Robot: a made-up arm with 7 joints.
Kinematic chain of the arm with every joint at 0, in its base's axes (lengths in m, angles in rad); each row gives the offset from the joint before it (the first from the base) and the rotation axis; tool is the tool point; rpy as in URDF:
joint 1: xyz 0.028 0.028 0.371 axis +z
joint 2: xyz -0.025 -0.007 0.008 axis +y
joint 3: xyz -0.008 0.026 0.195 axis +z
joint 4: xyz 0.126 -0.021 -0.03 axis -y
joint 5: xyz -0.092 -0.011 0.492 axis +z
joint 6: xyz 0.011 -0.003 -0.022 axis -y
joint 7: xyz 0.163 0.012 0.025 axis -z
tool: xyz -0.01 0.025 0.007 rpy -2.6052 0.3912 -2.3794
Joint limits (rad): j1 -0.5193..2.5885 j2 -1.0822..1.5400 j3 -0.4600..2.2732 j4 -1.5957..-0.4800 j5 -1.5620..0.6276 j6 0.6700..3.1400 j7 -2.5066..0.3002
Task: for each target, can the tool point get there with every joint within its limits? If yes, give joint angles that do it. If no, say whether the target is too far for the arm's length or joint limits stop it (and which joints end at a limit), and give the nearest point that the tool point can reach.
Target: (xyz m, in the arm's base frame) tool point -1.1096 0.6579 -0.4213
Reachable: no: too far | nearest point -0.6004 0.3760 -0.0495 | short by 0.691 m
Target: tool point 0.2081 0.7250 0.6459
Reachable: yes | joints 0.9836 0.0865 0.3722 -1.4171 -0.5256 1.2262 -1.6097
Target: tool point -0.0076 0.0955 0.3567
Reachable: no: joint limits stop it (at a limit: joint 3, joint 4, joint 5, joint 6) | nearest point -0.2353 0.5272 0.2501 | short by 0.500 m
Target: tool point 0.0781 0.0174 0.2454
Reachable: no: joint limits stop it (at a limit: joint 3, joint 4, joint 5, joint 6) | nearest point 0.3038 -0.0303 -0.1413 | short by 0.450 m
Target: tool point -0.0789 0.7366 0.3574
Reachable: yes | joints 1.0366 0.9668 1.0471 -1.3977 0.3217 2.9130 -2.2559
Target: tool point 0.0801 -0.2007 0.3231
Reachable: no: joint limits stop it (at a limit: joint 1, joint 3, joint 4, joint 5, joint 6) | nearest point 0.4223 -0.3623 0.2083 | short by 0.395 m
